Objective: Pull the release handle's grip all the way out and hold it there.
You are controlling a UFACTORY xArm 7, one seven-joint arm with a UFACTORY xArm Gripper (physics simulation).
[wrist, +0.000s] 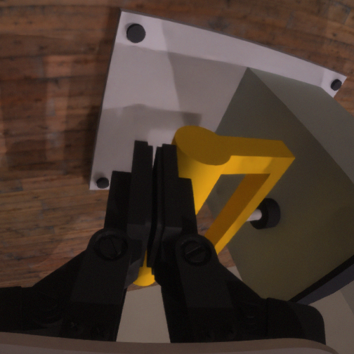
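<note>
The yellow release handle (256,146) shows in the middle of the wrist view. Its thick round grip (202,144) runs down and to the left, and its frame is on the right, near the grey-green box (300,205). A short pale rod (255,215) shows between the frame and a black round collar (271,214) on the box. My gripper (150,168) is shut and empty. Its fingertips are just left of the grip's upper end, and the fingers hide much of the grip's middle. The grip's lower end (144,276) shows below and behind them. Whether the fingers touch the grip cannot be told.
A white base plate (145,80) with black bolts (136,33) (102,182) (336,84) lies on the wooden surface (45,100), under the box. The box fills much of the right side, close to the handle frame. A pale surface (142,315) shows at the bottom.
</note>
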